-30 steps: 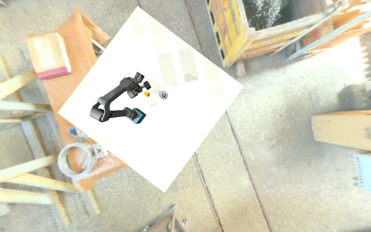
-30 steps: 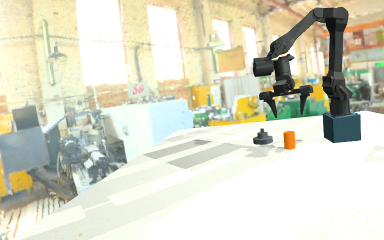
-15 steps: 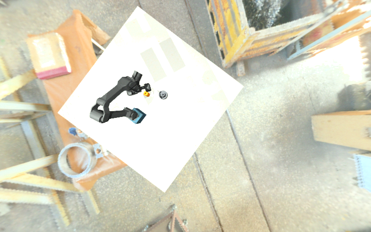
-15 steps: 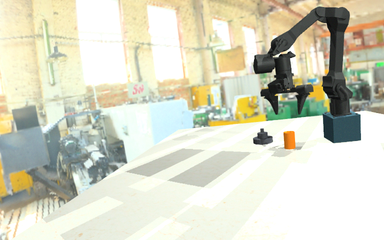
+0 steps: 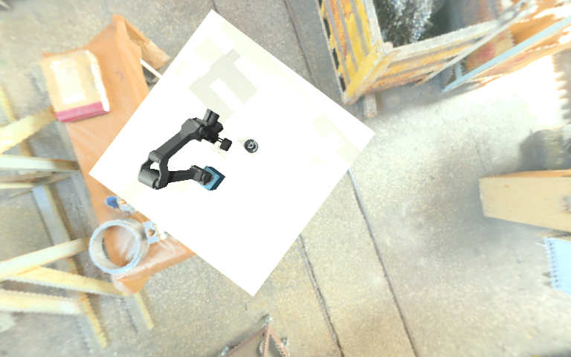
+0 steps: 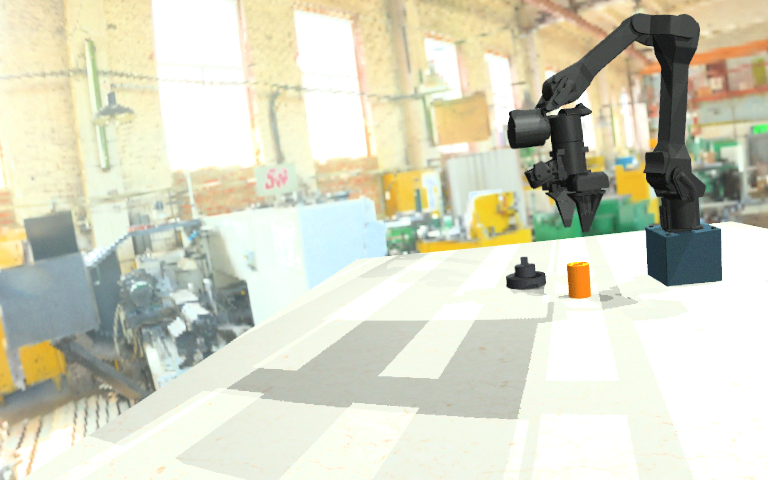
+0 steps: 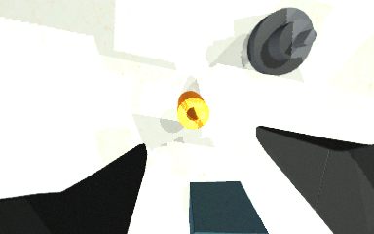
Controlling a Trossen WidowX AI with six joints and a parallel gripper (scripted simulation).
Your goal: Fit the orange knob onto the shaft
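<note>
The orange knob is 9 cm below my gripper tip. The rest, counted from my gripper tip: round pedestal 11 cm to the right, 10 cm ahead, 9 cm below.
</note>
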